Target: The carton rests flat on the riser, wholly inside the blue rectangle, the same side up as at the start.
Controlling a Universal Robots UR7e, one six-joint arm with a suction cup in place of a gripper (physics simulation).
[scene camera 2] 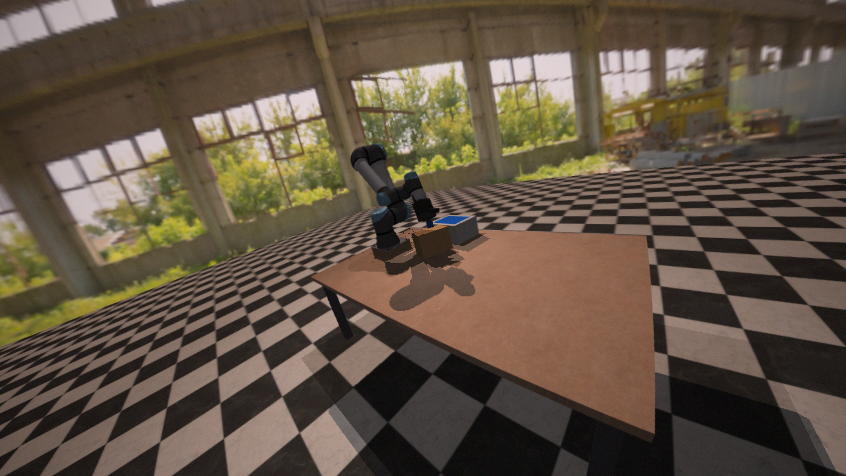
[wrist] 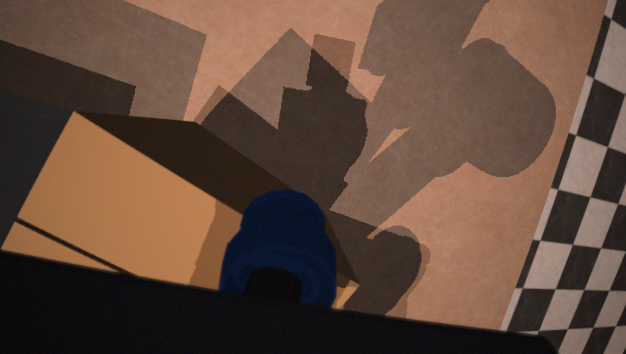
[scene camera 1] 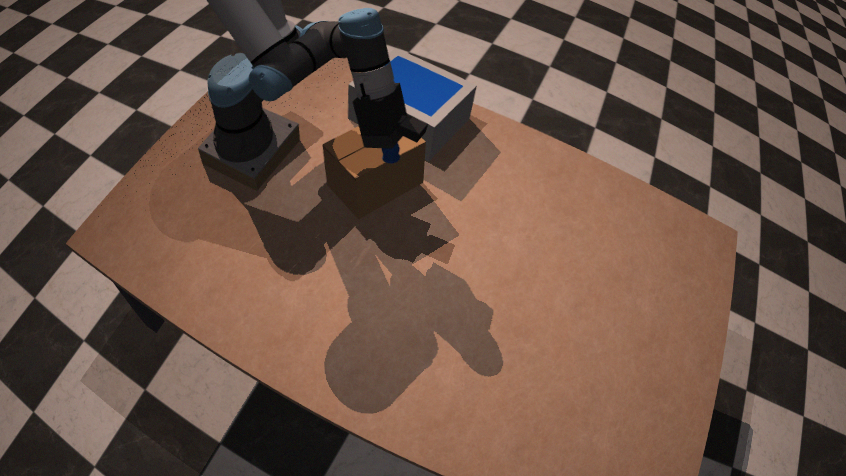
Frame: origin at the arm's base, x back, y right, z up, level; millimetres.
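Seen in the pictures: hand, tool point: (scene camera 2: 431,227) (wrist: 290,221) (scene camera 1: 392,158); arm's base, link origin: (scene camera 2: 388,243) (scene camera 1: 243,137).
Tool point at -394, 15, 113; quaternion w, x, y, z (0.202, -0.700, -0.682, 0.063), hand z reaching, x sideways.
Offsets run from my tool point to a thing's top centre, as dx, dy, dz. Level surfaces: height alone.
The brown carton {+60, -54, -30} (scene camera 1: 369,178) (scene camera 2: 431,243) (wrist: 112,198) stands on the table, close against the near left side of the grey riser {+67, -299, -53} (scene camera 1: 452,121) (scene camera 2: 465,230). Its seamed top faces up. The blue rectangle {+67, -299, -53} (scene camera 1: 423,85) (scene camera 2: 450,219) on top of the riser is bare. My gripper, a blue suction cup (scene camera 1: 390,155) (scene camera 2: 428,224) (wrist: 280,233), is over the carton's top, near the corner next to the riser. It holds nothing. I cannot tell whether the cup touches the top.
The arm's base (scene camera 1: 248,147) (scene camera 2: 385,236) stands on the table {dz -173} (scene camera 1: 591,266) (scene camera 2: 532,296) (wrist: 460,241), just left of the carton. The riser sits at the table's far edge. The checkered floor (wrist: 587,175) shows beyond the edge.
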